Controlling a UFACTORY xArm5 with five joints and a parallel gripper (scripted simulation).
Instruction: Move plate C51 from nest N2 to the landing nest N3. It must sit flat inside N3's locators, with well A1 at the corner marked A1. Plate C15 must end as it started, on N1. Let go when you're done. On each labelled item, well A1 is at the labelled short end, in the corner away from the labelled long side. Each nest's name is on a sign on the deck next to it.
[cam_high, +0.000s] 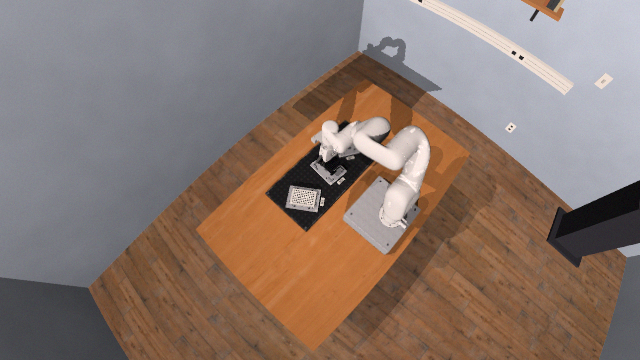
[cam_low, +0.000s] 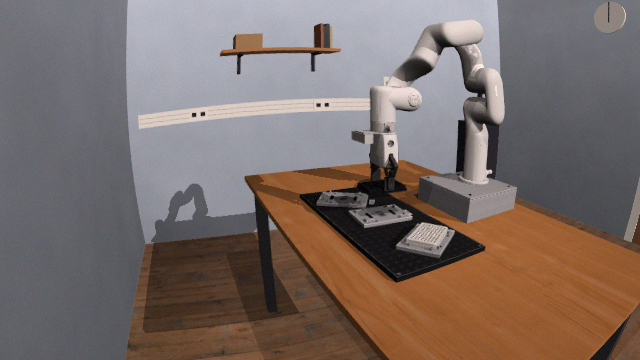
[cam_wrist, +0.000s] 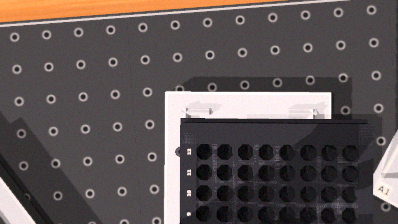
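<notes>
My gripper is now 100 mm to the left of the A1 mark and 100 mm above it. The rest, counted from my hand: light grey nest: 40 mm ahead, 190 mm to the right, 100 mm below; white well plate: 20 mm behind, 220 mm to the left, 90 mm below; black well plate: 10 mm below.
</notes>
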